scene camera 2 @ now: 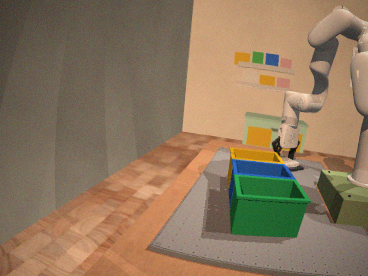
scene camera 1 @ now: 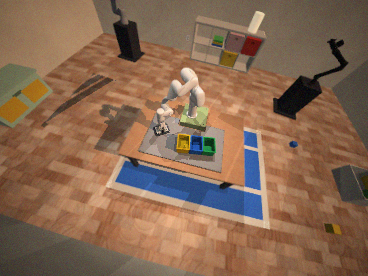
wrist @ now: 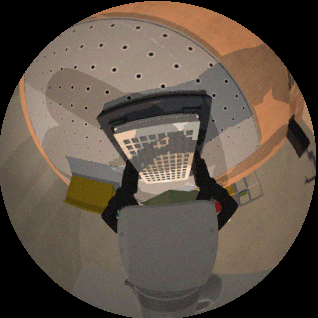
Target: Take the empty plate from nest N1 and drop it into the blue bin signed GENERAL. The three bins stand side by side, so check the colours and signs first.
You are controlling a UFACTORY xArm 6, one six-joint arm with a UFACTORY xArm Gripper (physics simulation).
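Places are measured from the arm's base along level axes (x back, y right, z up), in metres.
Where they show: gripper, fingertip midpoint: (scene camera 2: 283,160) (scene camera 1: 161,128) (wrist: 162,160); arm's base, origin of the base link: (scene camera 2: 363,182) (scene camera 1: 191,114).
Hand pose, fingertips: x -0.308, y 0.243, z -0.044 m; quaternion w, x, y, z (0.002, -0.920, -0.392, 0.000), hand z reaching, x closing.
Observation:
Things, the pixels of their top centre, and the offset from my fingertips. Level surfaces: height alone.
- white gridded plate, middle of its top: (wrist: 162,164) (scene camera 2: 283,159) dx +0.000, dy +0.000, dz +0.007 m
- dark nest frame, middle of its top: (wrist: 161,159) (scene camera 2: 283,161) dx -0.001, dy +0.000, dz -0.002 m
- grey perforated mat, its level: dz -0.019 m
- wooden table, its level: dz -0.033 m
The white gridded plate (wrist: 167,145) (scene camera 2: 290,163) lies level in the dark nest frame (wrist: 159,104) (scene camera 2: 298,168) on the grey mat. My gripper (wrist: 162,160) (scene camera 2: 285,156) (scene camera 1: 161,128) is low over it, with one finger against each long side, shut on the plate. The plate still sits within the nest. The three bins stand in a row: yellow (scene camera 1: 183,143) (scene camera 2: 255,151) (wrist: 90,194) nearest the nest, blue (scene camera 1: 196,145) (scene camera 2: 262,163) in the middle, green (scene camera 1: 209,146) (scene camera 2: 267,215) at the far end. Their signs cannot be read in these views.
The grey perforated mat (scene camera 1: 155,145) (scene camera 2: 190,230) (wrist: 75,50) lies on the wooden table (scene camera 1: 235,160). The arm's green base (scene camera 1: 194,116) (scene camera 2: 340,200) stands behind the bins. The bins touch or nearly touch each other, and their walls rise above the mat.

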